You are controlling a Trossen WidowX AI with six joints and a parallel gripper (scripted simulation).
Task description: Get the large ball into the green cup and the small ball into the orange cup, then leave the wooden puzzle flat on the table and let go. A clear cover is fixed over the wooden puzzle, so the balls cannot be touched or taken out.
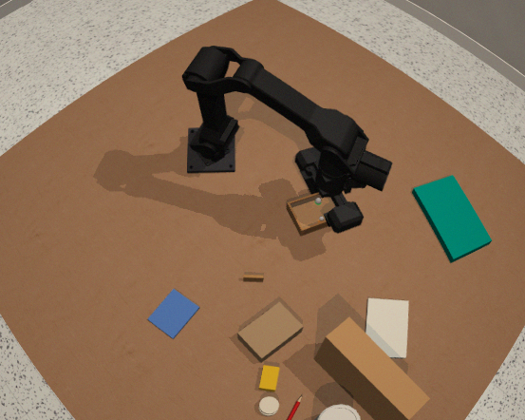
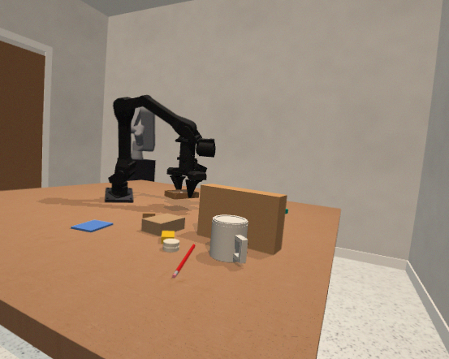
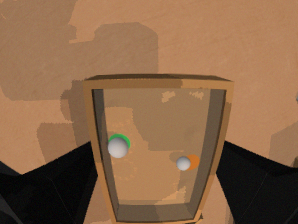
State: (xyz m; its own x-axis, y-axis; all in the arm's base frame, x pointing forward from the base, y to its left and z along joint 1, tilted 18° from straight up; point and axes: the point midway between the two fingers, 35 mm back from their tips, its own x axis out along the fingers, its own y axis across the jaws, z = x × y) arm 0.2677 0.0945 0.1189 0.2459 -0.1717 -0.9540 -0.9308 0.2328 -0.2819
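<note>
Now: the wooden puzzle 3 cm below my hand and 1 cm to the right of it. Round my hand: green slab 28 cm to the left, 19 cm ahead, 8 cm below; then white slab 28 cm ahead, 9 cm below, 5 cm to the right; then tan box 24 cm to the right, 13 cm ahead, 7 cm below.
</note>
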